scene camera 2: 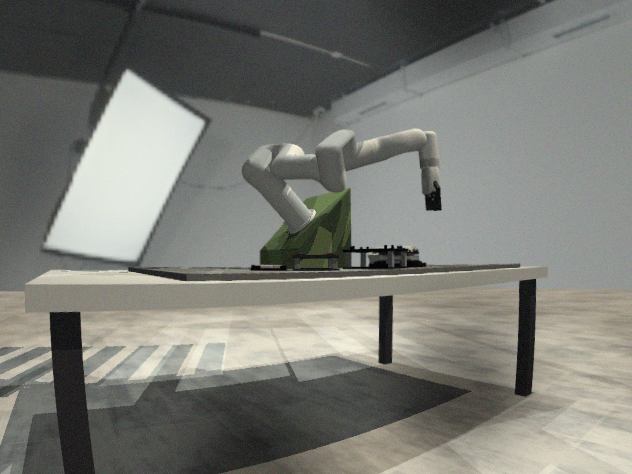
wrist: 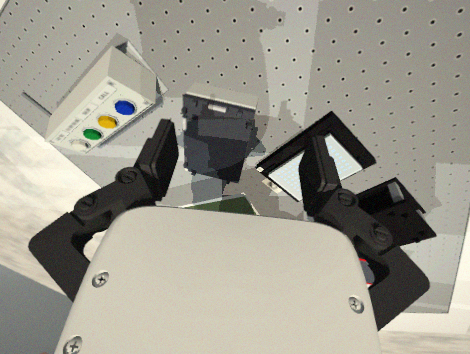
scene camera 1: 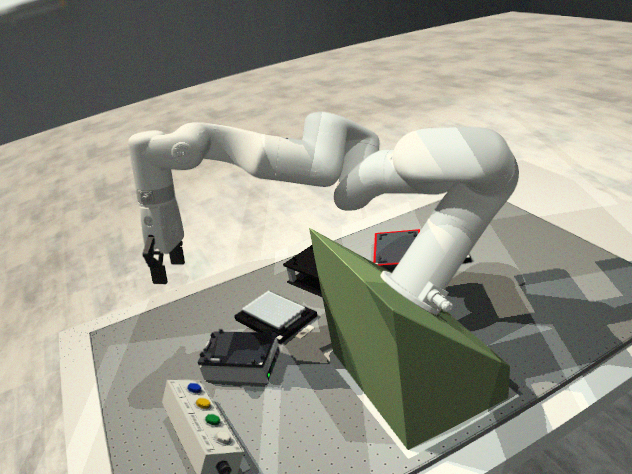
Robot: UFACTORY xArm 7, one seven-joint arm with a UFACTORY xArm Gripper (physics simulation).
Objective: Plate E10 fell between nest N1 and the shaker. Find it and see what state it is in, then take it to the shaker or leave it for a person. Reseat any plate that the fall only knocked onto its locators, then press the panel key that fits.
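Seen in the pictures: gripper, fingertip midpoint: (scene camera 2: 433, 210) (wrist: 240, 143) (scene camera 1: 169, 273); arm's base at its link origin: (scene camera 2: 302, 222) (scene camera 1: 409, 294).
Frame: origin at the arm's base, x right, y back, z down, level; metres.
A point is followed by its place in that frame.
My gripper (scene camera 1: 168, 269) @[z -0.037, x -0.344, y -0.353 m] (scene camera 2: 432, 206) @[z -0.037, x -0.344, y -0.353 m] (wrist: 240, 143) @[z -0.037, x -0.344, y -0.353 m] is open and empty, pointing down high above the table. A pale plate with rows of wells (scene camera 1: 273, 308) @[z 0.139, x -0.148, y -0.331 m] (wrist: 285, 180) @[z 0.139, x -0.149, y -0.285 m] lies on a black base (scene camera 1: 257, 328) @[z 0.158, x -0.203, y -0.312 m] (wrist: 330, 122) @[z 0.156, x -0.217, y -0.388 m]; no name can be read on it, and my right finger hides part of it in the wrist view. The shaker, a dark-topped grey box (scene camera 1: 239, 352) @[z 0.115, x -0.282, y -0.208 m] (wrist: 220, 135) @[z 0.115, x -0.291, y -0.248 m] with a green light, stands beside it with no plate visible on top. The key panel (scene camera 1: 183, 418) @[z 0.094, x -0.444, y -0.079 m] (wrist: 100, 85) @[z 0.087, x -0.437, y -0.168 m] has blue, yellow, green and white keys. E10 cannot be told for certain.
A raised black stand (scene camera 1: 304, 262) @[z 0.112, x -0.012, y -0.416 m] (wrist: 400, 215) @[z 0.112, x -0.024, y -0.438 m] is beyond the pale plate. A red-outlined dark area (scene camera 1: 395, 247) @[z 0.130, x 0.208, y -0.334 m] lies behind the arm's base. The green wedge mount (scene camera 1: 357, 306) @[z -0.049, x -0.122, y 0.023 m] (scene camera 2: 326, 224) @[z 0.019, x 0.007, y -0.144 m] rises beside the plate base. A small pale label (wrist: 271, 186) @[z 0.168, x -0.119, y -0.238 m] lies by the black base.
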